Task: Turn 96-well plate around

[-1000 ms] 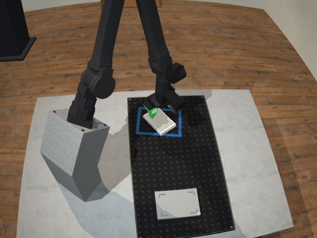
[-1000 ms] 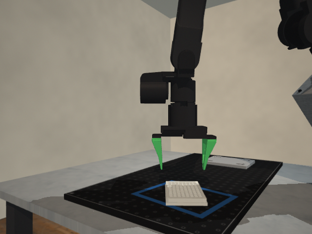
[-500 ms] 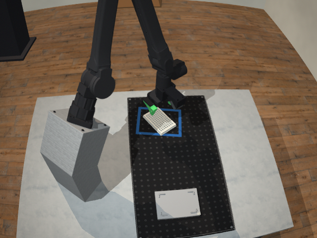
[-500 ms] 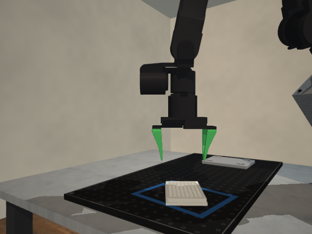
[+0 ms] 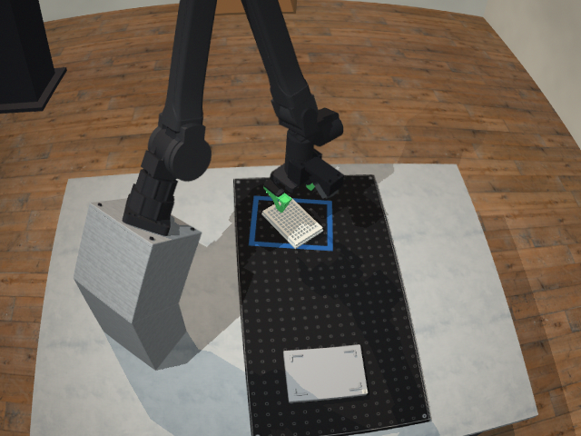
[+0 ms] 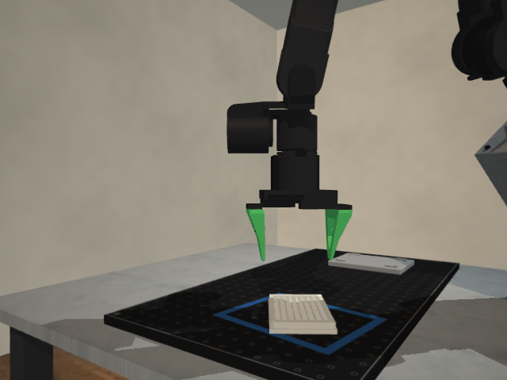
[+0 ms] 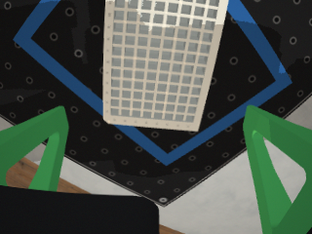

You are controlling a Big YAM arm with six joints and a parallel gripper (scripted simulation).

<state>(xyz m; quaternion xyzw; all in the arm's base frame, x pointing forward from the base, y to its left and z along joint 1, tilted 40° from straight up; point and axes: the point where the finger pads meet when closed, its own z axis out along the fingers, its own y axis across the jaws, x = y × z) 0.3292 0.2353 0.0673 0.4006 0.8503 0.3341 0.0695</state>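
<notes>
Now: hand 8 cm above the white 96-well plate. Also, from my hand: grey plate nest N1: 40 cm to the right, 8 cm below, 7 cm ahead; then A1 mark: 44 cm to the right, 15 cm ahead, 8 cm below.
</notes>
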